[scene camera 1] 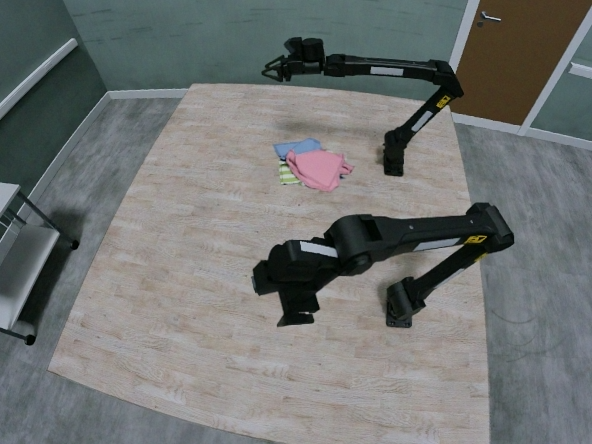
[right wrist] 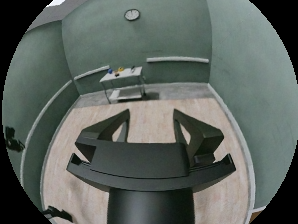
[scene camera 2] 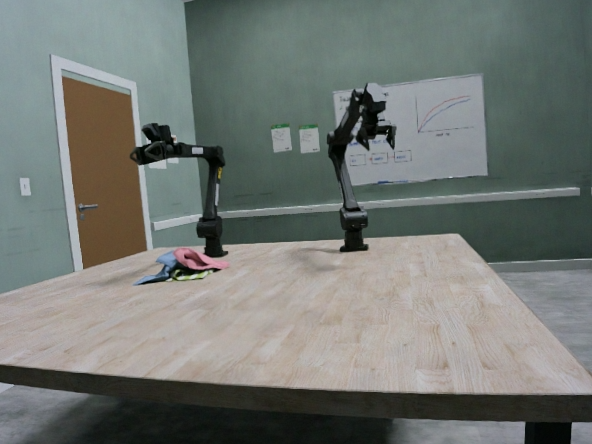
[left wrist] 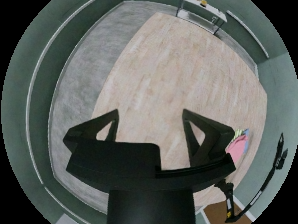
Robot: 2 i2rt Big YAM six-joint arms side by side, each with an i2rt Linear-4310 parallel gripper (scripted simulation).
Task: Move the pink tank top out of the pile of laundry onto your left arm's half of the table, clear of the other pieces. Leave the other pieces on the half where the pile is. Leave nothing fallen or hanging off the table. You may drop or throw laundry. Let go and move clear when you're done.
Labels:
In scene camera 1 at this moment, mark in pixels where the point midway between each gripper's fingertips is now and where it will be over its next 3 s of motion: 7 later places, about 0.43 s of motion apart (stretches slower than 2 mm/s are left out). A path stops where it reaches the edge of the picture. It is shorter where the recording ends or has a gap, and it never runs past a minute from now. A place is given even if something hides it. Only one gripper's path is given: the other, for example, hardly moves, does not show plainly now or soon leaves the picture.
My left gripper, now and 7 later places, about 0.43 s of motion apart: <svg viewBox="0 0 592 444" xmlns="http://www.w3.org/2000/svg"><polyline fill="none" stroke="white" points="274,306 267,303 252,292 245,275 251,265 258,257 259,257 262,256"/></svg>

